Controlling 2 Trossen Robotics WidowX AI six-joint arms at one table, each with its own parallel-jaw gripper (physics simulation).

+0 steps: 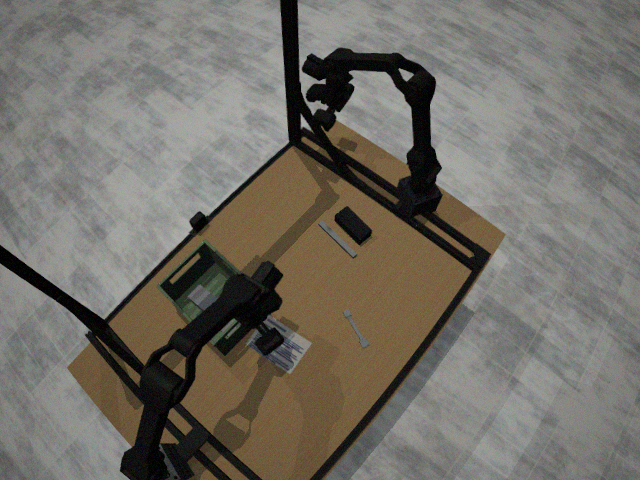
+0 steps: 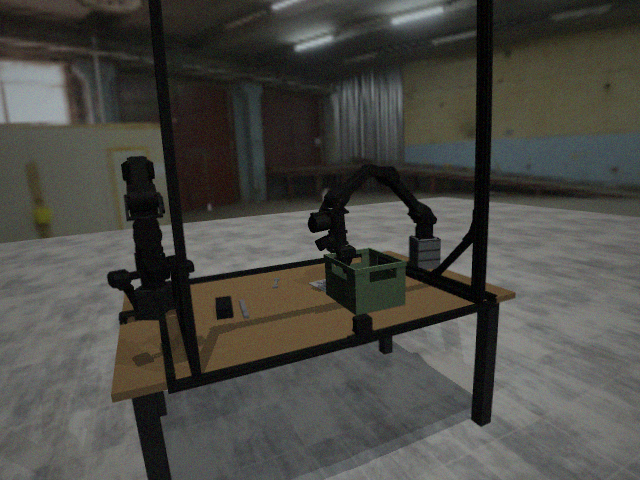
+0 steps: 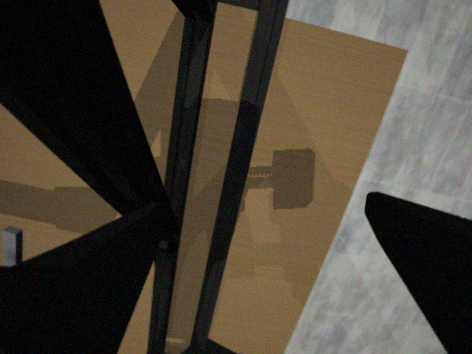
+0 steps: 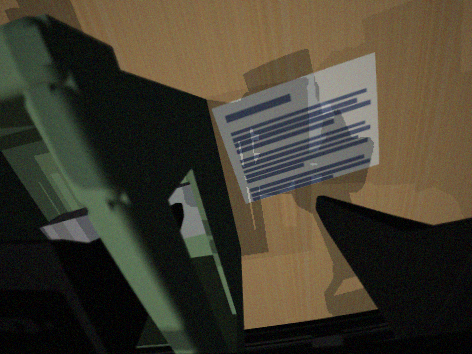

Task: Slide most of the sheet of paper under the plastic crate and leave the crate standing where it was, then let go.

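Note:
The green plastic crate (image 1: 189, 310) (image 2: 380, 290) (image 4: 97, 218) stands upright at the left side of the table. The printed sheet of paper (image 1: 291, 350) (image 2: 317, 285) (image 4: 305, 130) lies flat on the table right beside it; one corner reaches the crate's dark outer wall, and I cannot tell whether any of it lies under. My right gripper (image 1: 270, 342) (image 2: 343, 254) is open and empty, low at the crate's wall on the paper side, with one finger over the paper's edge. My left gripper (image 1: 324, 116) (image 3: 263, 207) is open and empty, held high by the corner post.
A grey block (image 1: 202, 296) lies inside the crate. A black block (image 1: 352, 225) and a grey bar (image 1: 337, 238) lie mid-table, and a small grey tool (image 1: 356, 329) lies to the right of the paper. Black frame rails (image 1: 442, 329) run around the table.

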